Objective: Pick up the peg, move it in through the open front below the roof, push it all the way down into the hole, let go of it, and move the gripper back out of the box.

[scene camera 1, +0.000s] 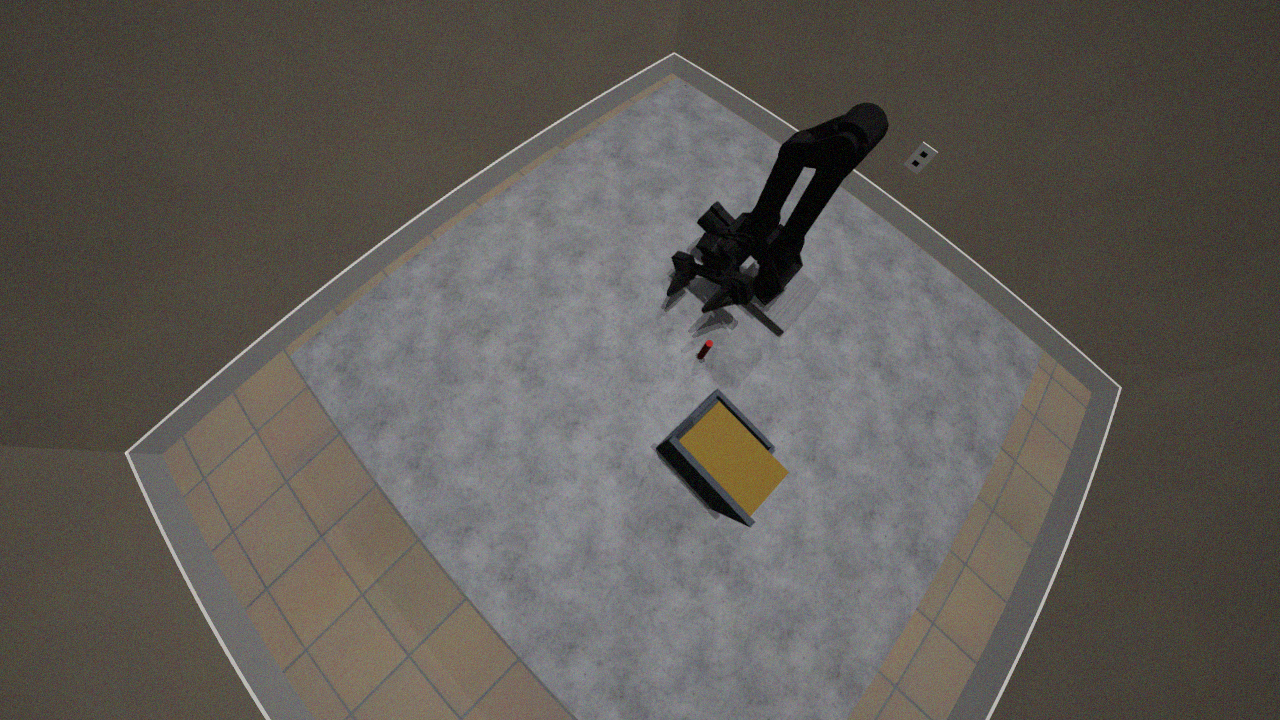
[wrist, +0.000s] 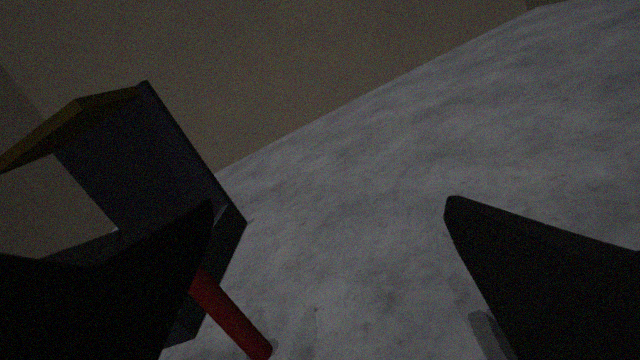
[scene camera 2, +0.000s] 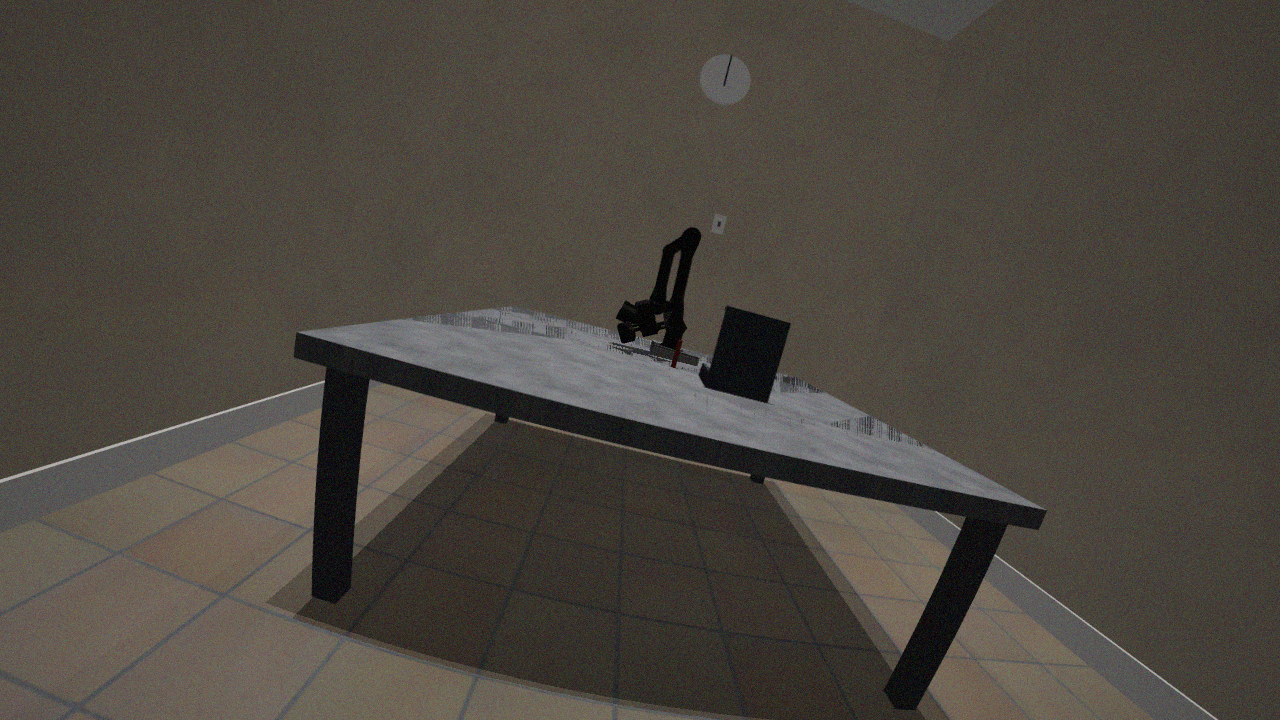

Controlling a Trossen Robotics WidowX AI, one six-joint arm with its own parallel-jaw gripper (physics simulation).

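Places are measured from the arm's base along level axes (x down, y right, z back), in millimetres.
Where they show: gripper, fingertip midpoint: [scene camera 1: 684, 302] [wrist: 330, 208] [scene camera 2: 650, 329]; arm's base, origin of the base link: [scene camera 1: 764, 287] [scene camera 2: 669, 347].
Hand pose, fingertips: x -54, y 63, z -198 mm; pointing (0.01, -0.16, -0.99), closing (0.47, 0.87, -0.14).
Note:
Each offset is from my fingertips to the top centre of the thing. Level surfaces: height alone.
The red peg @(dz -13, dx +7, dy -92 mm) [scene camera 1: 704, 350] [scene camera 2: 676, 353] [wrist: 230, 315] stands upright on the table between the arm and the box. The box has dark walls [scene camera 1: 698, 477] [scene camera 2: 751, 353] [wrist: 145, 160] and a yellow roof @(dz -117, dx -115, dy -255 mm) [scene camera 1: 733, 456] [wrist: 65, 122]. In the scene camera 1 view it is below and slightly right of the peg. My gripper [scene camera 1: 688, 301] [wrist: 330, 208] is open and empty, a little above the table and short of the peg. In the wrist view the peg is at lower left, its upper end partly hidden behind the left finger. The hole is hidden.
The grey mottled table @(dx +87 mm) [scene camera 1: 492, 358] [scene camera 2: 537, 367] [wrist: 400, 150] bears the arm, peg and box. A thin dark bar [scene camera 1: 762, 318] lies at the foot of the arm. The box's lower wall [wrist: 207, 260] stands close behind the peg in the wrist view.

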